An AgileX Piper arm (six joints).
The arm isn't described. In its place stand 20 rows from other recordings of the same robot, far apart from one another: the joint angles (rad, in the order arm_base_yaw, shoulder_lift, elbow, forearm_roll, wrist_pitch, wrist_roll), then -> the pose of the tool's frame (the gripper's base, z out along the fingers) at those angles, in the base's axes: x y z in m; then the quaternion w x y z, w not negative.
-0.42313 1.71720 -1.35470 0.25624 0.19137 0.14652 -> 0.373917, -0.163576, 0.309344, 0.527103, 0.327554, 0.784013, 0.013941
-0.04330 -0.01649 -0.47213 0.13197 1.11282 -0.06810 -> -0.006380, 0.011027, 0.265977, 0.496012, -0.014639, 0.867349, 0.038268
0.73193 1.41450 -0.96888 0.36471 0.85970 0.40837 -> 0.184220, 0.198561, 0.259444, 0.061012, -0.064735, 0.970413, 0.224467
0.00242 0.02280 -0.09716 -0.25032 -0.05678 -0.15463 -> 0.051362, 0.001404, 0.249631, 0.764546, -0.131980, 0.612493, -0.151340
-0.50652 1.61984 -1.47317 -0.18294 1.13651 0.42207 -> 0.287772, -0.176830, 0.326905, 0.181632, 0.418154, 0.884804, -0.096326
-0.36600 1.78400 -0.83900 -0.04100 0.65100 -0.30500 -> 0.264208, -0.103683, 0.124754, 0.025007, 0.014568, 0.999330, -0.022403
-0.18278 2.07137 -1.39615 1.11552 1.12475 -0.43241 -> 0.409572, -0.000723, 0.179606, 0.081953, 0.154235, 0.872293, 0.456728
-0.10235 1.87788 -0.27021 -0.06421 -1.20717 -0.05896 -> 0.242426, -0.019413, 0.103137, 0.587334, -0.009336, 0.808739, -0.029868
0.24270 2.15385 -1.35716 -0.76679 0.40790 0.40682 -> 0.431888, 0.081125, 0.116673, 0.268317, -0.226156, 0.925321, -0.143667
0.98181 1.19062 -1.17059 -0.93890 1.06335 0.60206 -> 0.179492, 0.153140, 0.394430, 0.491733, -0.258430, 0.821246, -0.130263
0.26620 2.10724 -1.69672 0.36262 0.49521 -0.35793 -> 0.464209, 0.142476, 0.223399, 0.367254, -0.170398, 0.906302, 0.121268
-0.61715 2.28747 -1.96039 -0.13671 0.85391 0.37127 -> 0.406715, -0.300075, 0.192124, 0.226484, 0.432153, 0.868340, -0.089080
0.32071 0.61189 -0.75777 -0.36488 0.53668 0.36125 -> 0.115357, 0.020825, 0.371909, 0.604574, -0.054660, 0.793798, 0.037250
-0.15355 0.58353 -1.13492 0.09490 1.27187 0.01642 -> 0.047667, 0.000961, 0.424399, 0.453414, 0.067653, 0.888589, 0.015723
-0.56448 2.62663 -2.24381 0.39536 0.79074 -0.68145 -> 0.482152, -0.275813, 0.100699, 0.289416, 0.044797, 0.956154, -0.000235
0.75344 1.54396 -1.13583 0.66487 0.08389 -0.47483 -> 0.259391, 0.249770, 0.313801, 0.487312, -0.245157, 0.792688, 0.272159
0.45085 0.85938 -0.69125 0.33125 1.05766 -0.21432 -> 0.110312, 0.082049, 0.285421, 0.191414, -0.268919, 0.926337, 0.181502
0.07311 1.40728 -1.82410 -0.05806 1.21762 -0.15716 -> 0.269449, 0.014767, 0.488833, 0.413840, -0.102273, 0.903397, -0.046371
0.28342 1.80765 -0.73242 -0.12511 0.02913 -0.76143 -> 0.295823, 0.085817, 0.113799, 0.260552, -0.530707, 0.802244, -0.082867
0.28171 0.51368 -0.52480 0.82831 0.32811 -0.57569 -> 0.097810, 0.050800, 0.330619, 0.612265, -0.099983, 0.742937, 0.251358
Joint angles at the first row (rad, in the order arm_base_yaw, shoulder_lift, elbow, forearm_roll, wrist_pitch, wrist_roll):
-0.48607 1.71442 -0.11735 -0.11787 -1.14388 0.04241
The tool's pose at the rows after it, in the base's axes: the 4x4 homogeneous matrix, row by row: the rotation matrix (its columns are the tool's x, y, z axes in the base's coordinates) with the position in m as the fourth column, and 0 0 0 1 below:
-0.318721, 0.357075, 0.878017, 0.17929; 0.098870, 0.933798, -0.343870, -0.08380; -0.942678, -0.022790, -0.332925, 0.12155; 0, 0, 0, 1
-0.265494, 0.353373, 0.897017, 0.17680; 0.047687, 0.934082, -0.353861, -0.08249; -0.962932, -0.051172, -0.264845, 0.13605; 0, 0, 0, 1
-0.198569, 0.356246, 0.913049, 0.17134; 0.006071, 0.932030, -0.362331, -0.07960; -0.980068, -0.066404, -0.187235, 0.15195; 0, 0, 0, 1
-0.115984, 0.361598, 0.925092, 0.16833; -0.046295, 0.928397, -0.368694, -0.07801; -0.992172, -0.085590, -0.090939, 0.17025; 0, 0, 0, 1
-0.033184, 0.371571, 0.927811, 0.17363; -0.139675, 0.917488, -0.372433, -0.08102; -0.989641, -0.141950, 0.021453, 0.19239; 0, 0, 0, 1
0.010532, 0.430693, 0.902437, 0.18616; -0.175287, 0.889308, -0.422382, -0.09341; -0.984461, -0.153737, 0.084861, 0.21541; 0, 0, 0, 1
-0.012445, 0.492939, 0.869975, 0.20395; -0.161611, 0.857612, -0.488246, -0.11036; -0.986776, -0.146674, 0.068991, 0.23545; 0, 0, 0, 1
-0.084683, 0.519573, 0.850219, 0.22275; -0.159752, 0.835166, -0.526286, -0.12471; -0.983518, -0.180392, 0.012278, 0.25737; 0, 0, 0, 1
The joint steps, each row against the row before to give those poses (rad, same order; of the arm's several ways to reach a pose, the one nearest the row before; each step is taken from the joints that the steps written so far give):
0.00004 -0.03701 0.00985 0.00105 0.00001 -0.05571
-0.00008 -0.07961 0.00868 -0.00008 -0.00089 -0.02064
0.00004 -0.09601 0.01586 0.00005 -0.00001 -0.00559
0.00000 -0.09667 -0.00114 0.00000 -0.00004 -0.00780
0.00000 -0.06861 -0.04450 0.00224 0.00004 -0.04535
-0.00003 -0.03536 -0.09390 0.05990 0.06763 -0.03218
0.00002 -0.00208 -0.12633 0.08619 0.14479 -0.04321
-0.00002 0.00103 -0.14220 0.07007 0.19561 -0.08950

